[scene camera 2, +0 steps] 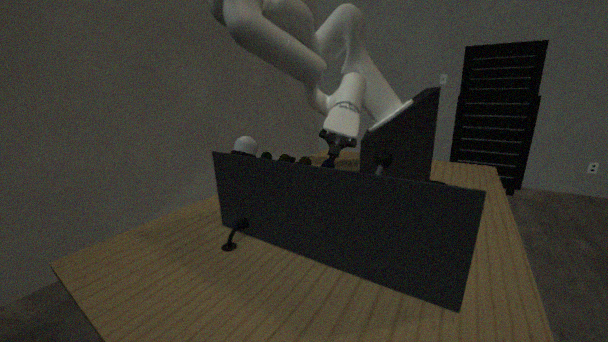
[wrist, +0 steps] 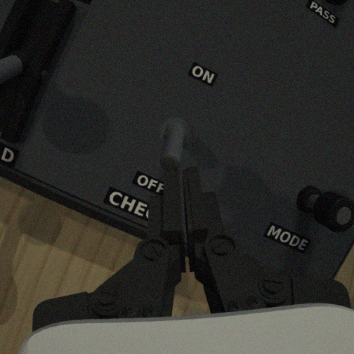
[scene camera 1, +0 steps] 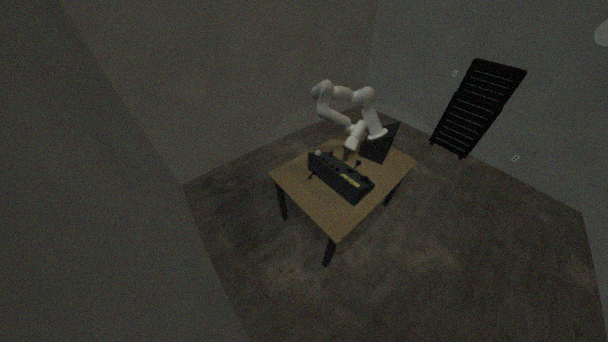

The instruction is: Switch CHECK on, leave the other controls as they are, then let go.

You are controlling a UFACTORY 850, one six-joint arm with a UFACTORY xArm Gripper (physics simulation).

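The CHECK toggle (wrist: pixel 174 146) is a short grey lever on the dark control panel (wrist: pixel 127 65) (scene camera 1: pixel 327 176) (scene camera 2: pixel 350 225). It leans toward the OFF label (wrist: pixel 149 182), away from the ON label (wrist: pixel 203 74). My gripper (wrist: pixel 181 190) (scene camera 1: pixel 346 156) (scene camera 2: pixel 330 161) is shut with nothing between its fingers. In the wrist view its tips are right beside the lever's free end, on the OFF side, and cover part of the CHECK label (wrist: pixel 125 201). Whether they touch the lever I cannot tell. The toggle cannot be made out in the scene views.
The black MODE knob (wrist: pixel 332 210) is right of the fingers. A slotted black control with a grey lever (wrist: pixel 10 68) is at the left. The white STATUS dome (scene camera 1: pixel 318 153) (scene camera 2: pixel 245 145) stands at the panel's far end. The console is on a wooden table (scene camera 1: pixel 335 225) (scene camera 2: pixel 240 295).
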